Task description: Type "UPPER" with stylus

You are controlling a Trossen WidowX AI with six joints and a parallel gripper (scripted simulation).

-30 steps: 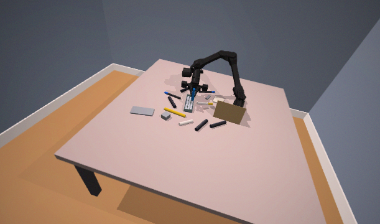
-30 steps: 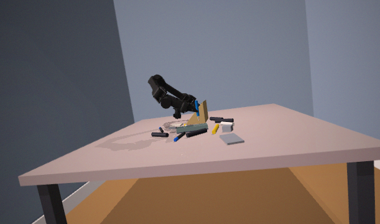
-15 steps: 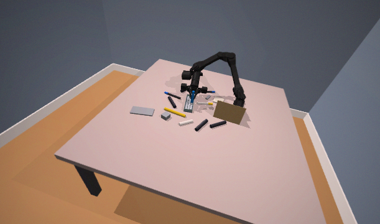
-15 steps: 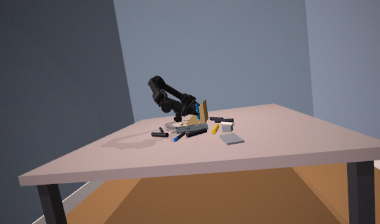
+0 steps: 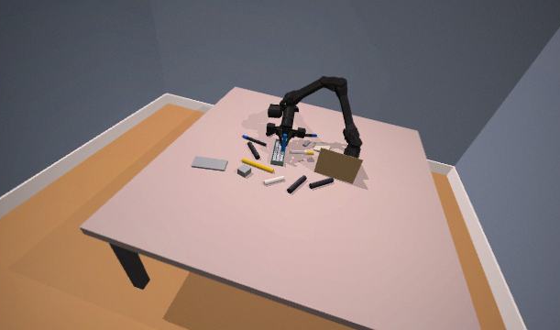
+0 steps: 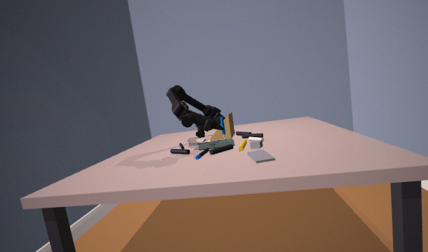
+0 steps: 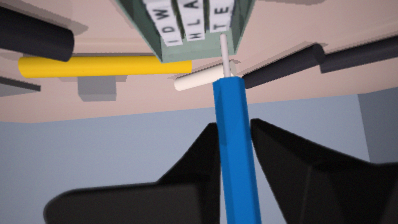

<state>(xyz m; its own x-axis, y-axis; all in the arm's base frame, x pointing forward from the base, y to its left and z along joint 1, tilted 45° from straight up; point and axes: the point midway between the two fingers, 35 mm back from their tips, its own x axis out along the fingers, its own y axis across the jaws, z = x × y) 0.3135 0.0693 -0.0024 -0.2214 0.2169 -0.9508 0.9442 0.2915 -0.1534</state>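
My gripper tip is now 7 cm short of the yellow pen, 11 cm to the right of it and 8 cm above it. From my gripper tip the other things lie so: white cylinder: 4 cm behind, 16 cm to the left, 8 cm below; then stylus: 1 cm below; then grey cube: 10 cm ahead, 18 cm to the left, 7 cm below.
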